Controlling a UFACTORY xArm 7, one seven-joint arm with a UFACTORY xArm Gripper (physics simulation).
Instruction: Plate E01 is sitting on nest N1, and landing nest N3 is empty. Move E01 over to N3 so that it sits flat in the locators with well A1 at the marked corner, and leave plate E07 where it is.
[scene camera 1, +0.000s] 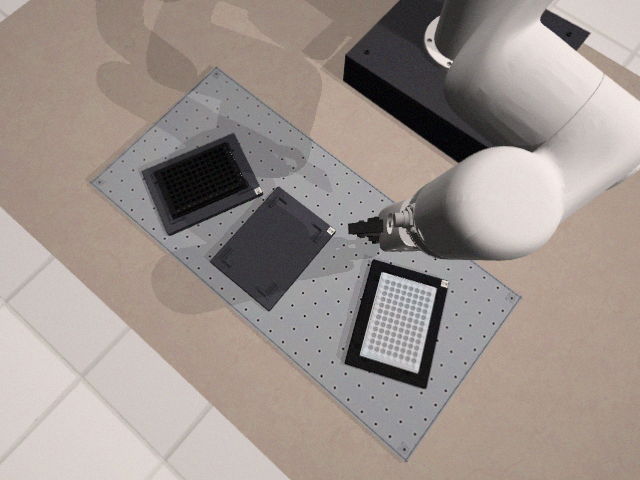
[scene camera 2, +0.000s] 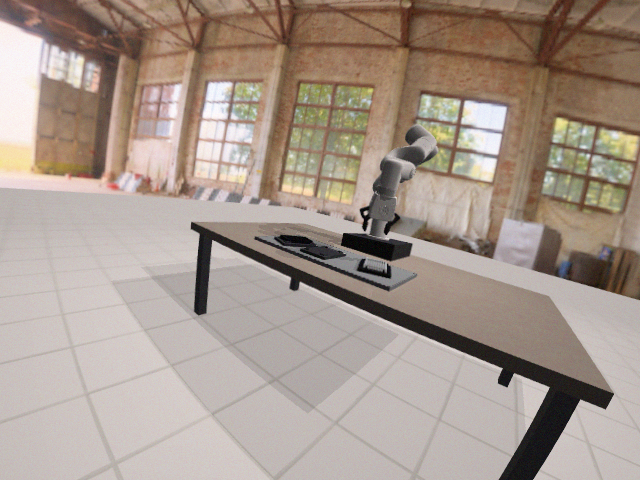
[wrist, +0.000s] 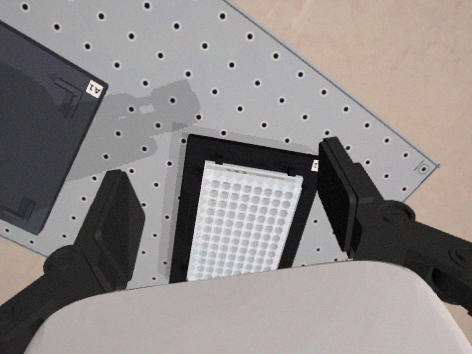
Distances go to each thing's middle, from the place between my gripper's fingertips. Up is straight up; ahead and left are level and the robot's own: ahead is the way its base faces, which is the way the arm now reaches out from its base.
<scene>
Now: the white well plate (scene camera 1: 396, 332) 11 cm below my hand, 9 cm ahead of it and 5 cm to the left of it.
</scene>
